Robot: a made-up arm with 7 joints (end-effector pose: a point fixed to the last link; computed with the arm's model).
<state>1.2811 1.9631 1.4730 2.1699 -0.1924 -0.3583 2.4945</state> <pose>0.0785 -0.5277 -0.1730 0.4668 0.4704 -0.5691 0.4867</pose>
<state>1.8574 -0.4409 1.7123 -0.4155 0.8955 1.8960 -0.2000</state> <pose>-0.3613 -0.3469 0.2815 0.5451 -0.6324 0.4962 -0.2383</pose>
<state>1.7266 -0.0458 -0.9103 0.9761 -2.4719 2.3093 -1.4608</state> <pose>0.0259 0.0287 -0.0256 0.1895 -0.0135 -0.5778 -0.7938</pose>
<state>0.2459 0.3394 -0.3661 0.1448 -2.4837 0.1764 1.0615</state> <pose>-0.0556 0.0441 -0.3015 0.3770 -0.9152 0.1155 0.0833</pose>
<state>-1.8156 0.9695 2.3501 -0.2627 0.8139 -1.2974 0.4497</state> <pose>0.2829 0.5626 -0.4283 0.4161 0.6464 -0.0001 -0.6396</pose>
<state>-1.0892 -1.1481 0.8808 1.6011 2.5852 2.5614 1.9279</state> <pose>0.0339 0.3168 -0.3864 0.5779 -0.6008 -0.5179 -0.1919</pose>
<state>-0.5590 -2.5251 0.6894 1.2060 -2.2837 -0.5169 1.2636</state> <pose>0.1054 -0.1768 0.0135 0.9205 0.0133 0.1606 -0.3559</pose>
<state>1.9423 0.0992 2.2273 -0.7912 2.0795 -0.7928 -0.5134</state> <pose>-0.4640 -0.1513 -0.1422 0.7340 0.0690 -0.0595 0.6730</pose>
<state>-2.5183 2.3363 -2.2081 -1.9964 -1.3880 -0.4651 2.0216</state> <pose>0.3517 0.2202 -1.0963 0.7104 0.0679 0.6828 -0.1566</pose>
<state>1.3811 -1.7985 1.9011 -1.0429 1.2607 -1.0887 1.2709</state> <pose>-0.0006 -0.3854 0.0902 0.3946 -0.4445 -0.8023 0.0547</pose>
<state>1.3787 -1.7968 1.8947 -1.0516 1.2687 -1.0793 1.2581</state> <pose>-0.0037 -0.3805 0.0904 0.3904 -0.4532 -0.8002 0.0441</pose>
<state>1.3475 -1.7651 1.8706 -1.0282 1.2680 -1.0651 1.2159</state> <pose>-0.0072 -0.3698 0.0944 0.3791 -0.4615 -0.8015 0.0281</pose>
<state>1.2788 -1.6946 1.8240 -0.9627 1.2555 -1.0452 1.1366</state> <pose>-0.0121 -0.3537 0.1015 0.3604 -0.4682 -0.8068 0.0035</pose>
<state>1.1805 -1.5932 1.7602 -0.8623 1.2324 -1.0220 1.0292</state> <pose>-0.0187 -0.3375 0.1074 0.3396 -0.4715 -0.8133 -0.0302</pose>
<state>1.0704 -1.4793 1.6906 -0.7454 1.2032 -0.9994 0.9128</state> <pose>-0.0250 -0.3268 0.1086 0.3244 -0.4703 -0.8179 -0.0688</pose>
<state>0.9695 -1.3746 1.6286 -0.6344 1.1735 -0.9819 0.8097</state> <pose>-0.0277 -0.3235 0.1055 0.3185 -0.4651 -0.8195 -0.1037</pose>
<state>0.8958 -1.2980 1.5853 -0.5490 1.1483 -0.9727 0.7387</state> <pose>-0.0264 -0.3250 0.1009 0.3201 -0.4575 -0.8200 -0.1259</pose>
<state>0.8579 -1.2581 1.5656 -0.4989 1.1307 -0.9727 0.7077</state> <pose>-0.0232 -0.3280 0.0980 0.3245 -0.4496 -0.8217 -0.1320</pose>
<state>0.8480 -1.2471 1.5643 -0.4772 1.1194 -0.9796 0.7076</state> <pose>-0.0197 -0.3311 0.0973 0.3288 -0.4418 -0.8252 -0.1258</pose>
